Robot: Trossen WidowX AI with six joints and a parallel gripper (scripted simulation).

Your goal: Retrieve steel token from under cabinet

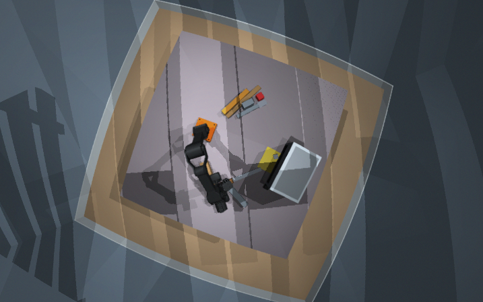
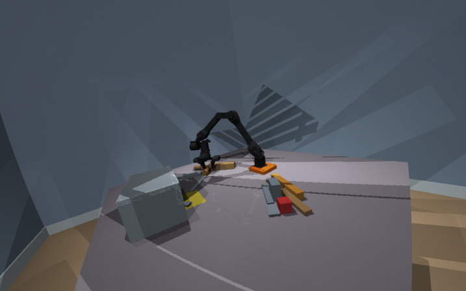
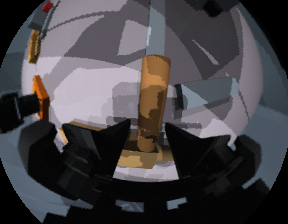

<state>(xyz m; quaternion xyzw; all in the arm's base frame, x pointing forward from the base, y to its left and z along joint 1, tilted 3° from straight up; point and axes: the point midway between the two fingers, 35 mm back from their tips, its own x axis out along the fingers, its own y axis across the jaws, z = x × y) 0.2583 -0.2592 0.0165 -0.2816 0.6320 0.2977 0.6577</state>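
Right now the wooden paddle is 4 cm to the right of my gripper tip, 4 cm behind it and 1 cm above it. Round my gripper tip: thin grey bar (14 cm ahead, 2 cm to the right); then grey block (54 cm to the left, 8 cm behind, 2 cm above); then steel token (33 cm to the left, 24 cm ahead, 1 cm below).
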